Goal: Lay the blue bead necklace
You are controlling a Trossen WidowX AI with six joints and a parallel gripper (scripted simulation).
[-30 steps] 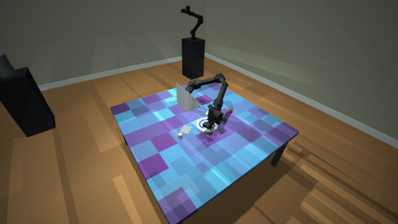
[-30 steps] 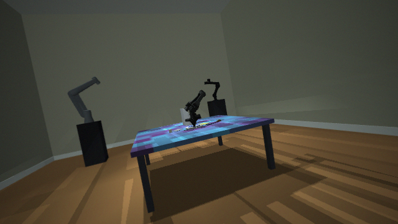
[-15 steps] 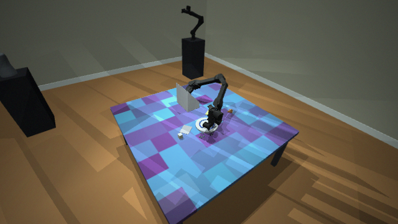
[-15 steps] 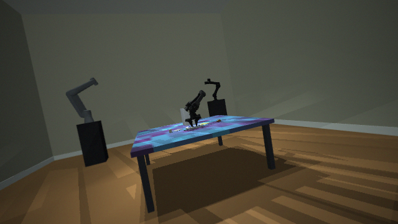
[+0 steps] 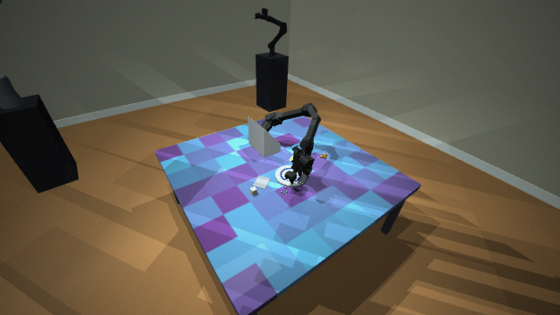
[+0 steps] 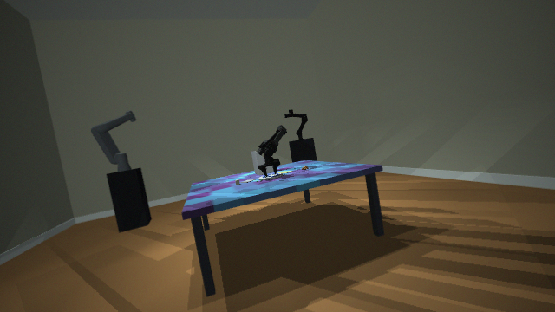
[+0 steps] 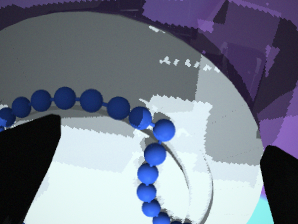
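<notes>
Now: gripper tip 6 cm past the round white bead board, 2 cm to the right of it and 1 cm above it. From my gripper tip the other things lie so: cream cube: 8 cm behind, 26 cm to the right; yellow patch: 16 cm behind, 18 cm to the left, 2 cm below; flat grey square: 13 cm behind, 16 cm to the right, 2 cm below.
</notes>
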